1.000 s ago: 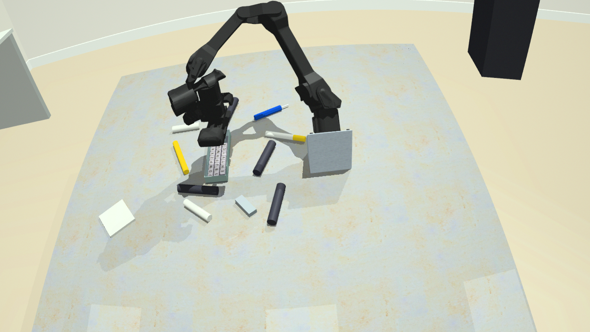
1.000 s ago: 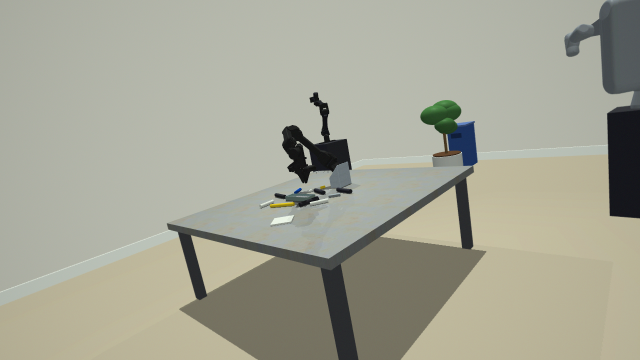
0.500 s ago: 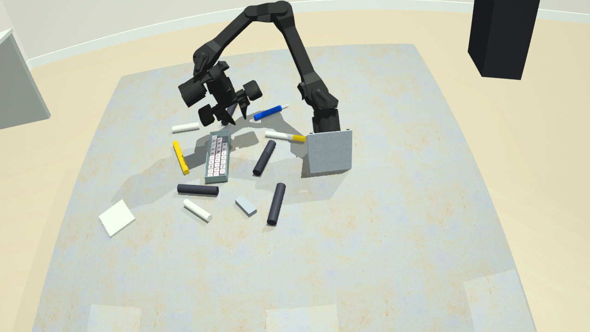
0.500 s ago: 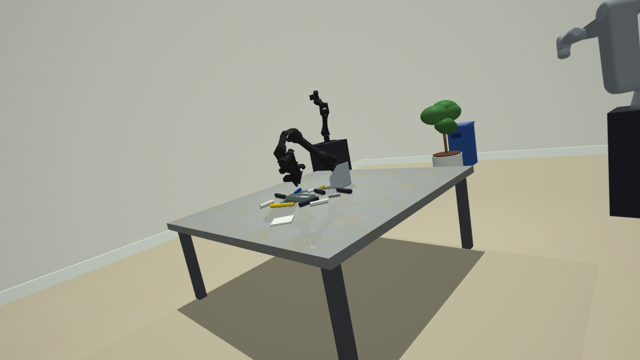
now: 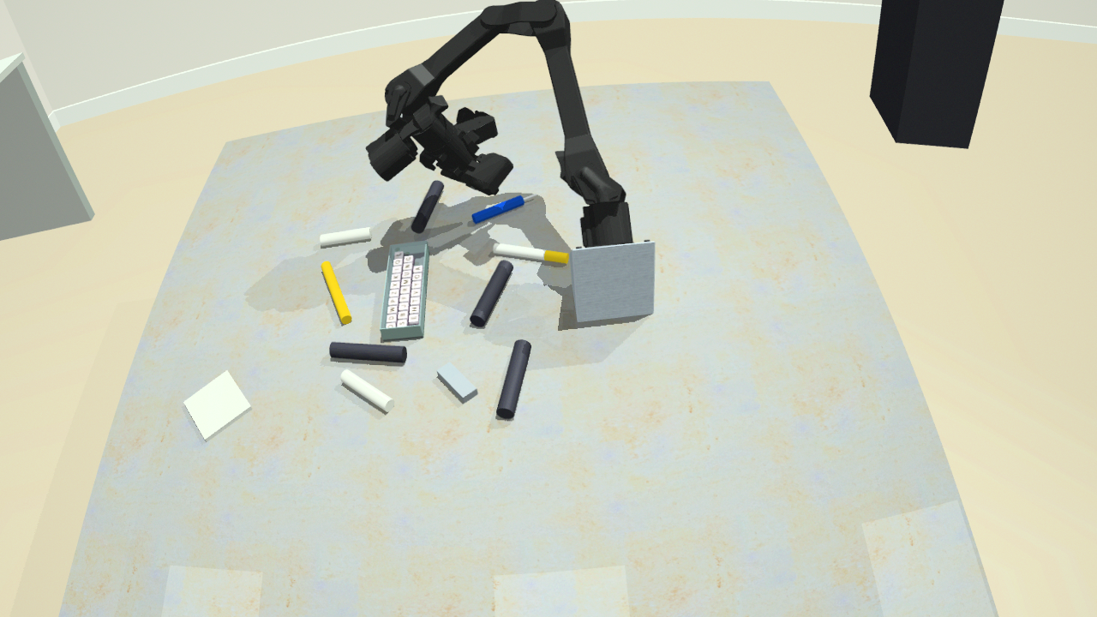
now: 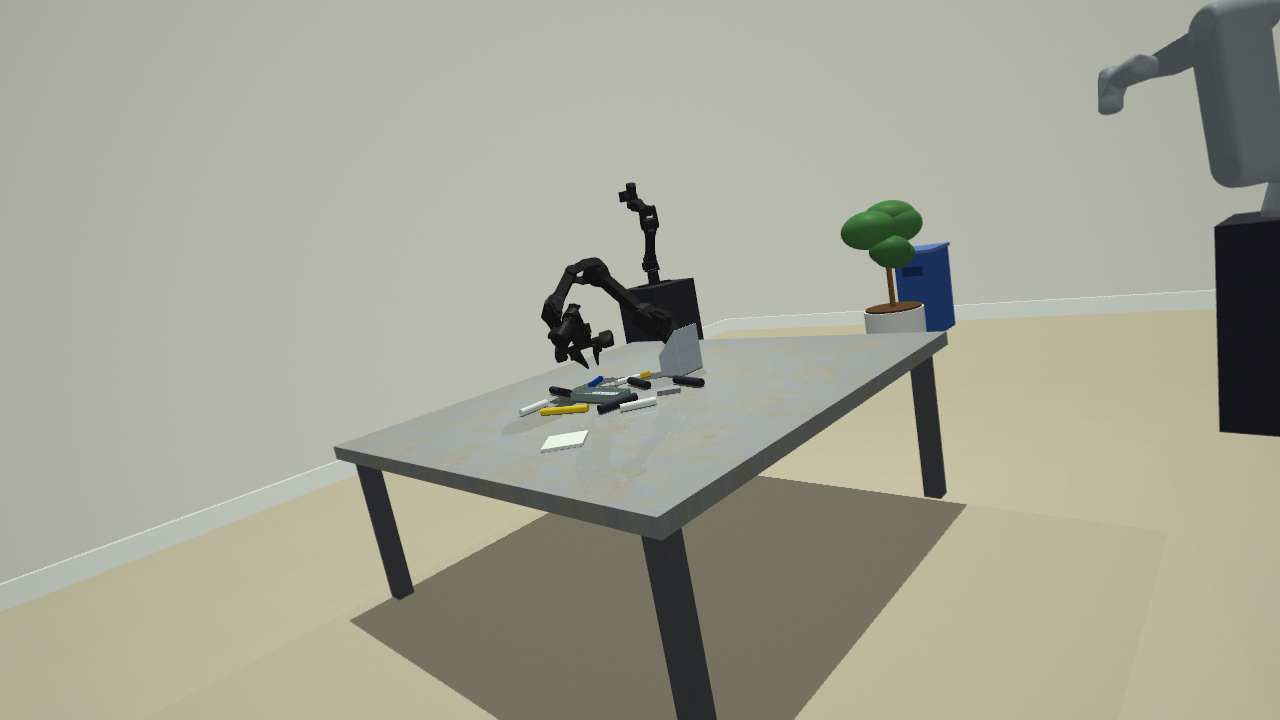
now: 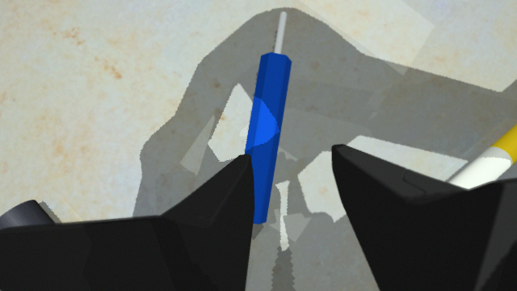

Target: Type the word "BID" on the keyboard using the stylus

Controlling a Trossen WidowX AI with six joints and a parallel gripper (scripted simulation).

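My gripper tip is now 3 cm past the blue stylus, 3 cm to the left of it and 5 cm above it. Also, from my gripper tip: grey stylus tip (6 cm behind, 5 cm to the right, 5 cm below); green keyboard tray (12 cm ahead, 18 cm to the left, 5 cm below); white-and-yellow marker (8 cm behind, 10 cm to the left, 5 cm below).
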